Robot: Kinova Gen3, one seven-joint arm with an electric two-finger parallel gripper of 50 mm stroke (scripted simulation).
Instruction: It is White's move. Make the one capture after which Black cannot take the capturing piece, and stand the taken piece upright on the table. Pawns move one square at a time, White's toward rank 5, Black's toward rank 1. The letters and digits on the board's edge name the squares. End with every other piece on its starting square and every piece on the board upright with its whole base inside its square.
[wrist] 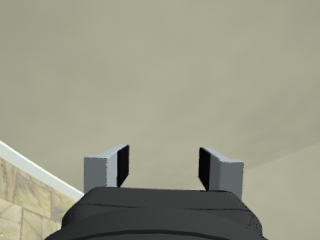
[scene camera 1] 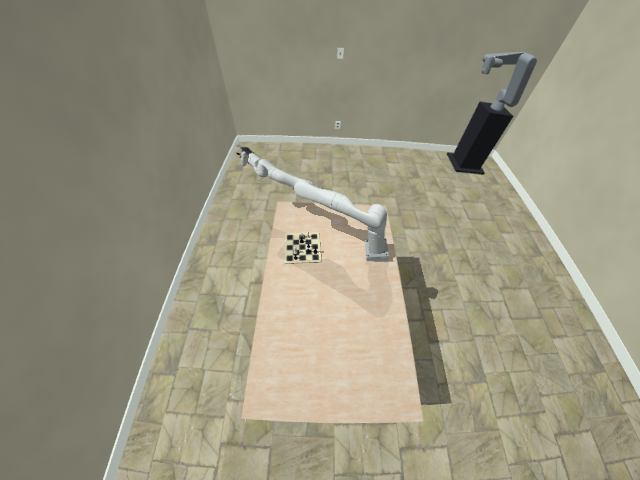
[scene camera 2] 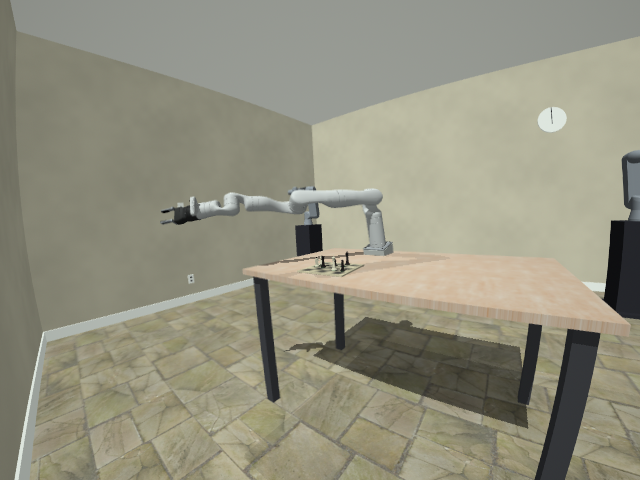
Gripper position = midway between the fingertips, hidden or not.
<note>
In view: the gripper (wrist: 163,161) and a chessboard (scene camera 1: 291,239).
The wrist view does not show the chessboard: it is out of frame.
</note>
